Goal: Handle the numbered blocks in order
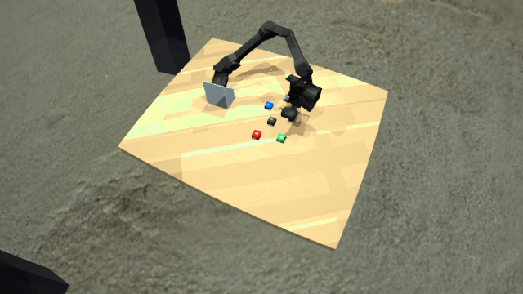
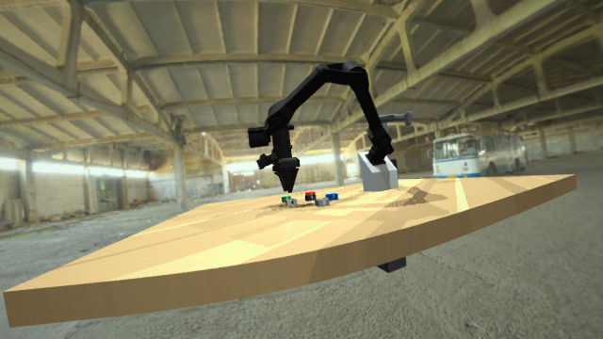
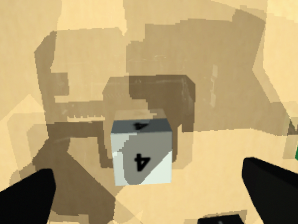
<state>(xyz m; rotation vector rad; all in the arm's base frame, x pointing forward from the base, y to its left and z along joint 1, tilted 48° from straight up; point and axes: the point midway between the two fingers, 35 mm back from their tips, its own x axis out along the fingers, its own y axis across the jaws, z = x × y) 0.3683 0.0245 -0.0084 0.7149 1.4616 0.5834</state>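
Now: the white block 1 cm behind my gripper tip and 3 cm below it. From my gripper tip the other things lie so: black block 9 cm behind, 5 cm to the right, 3 cm below; then grey block 7 cm behind, 11 cm to the left, 3 cm below; then green block 2 cm behind, 12 cm to the right, 3 cm below.
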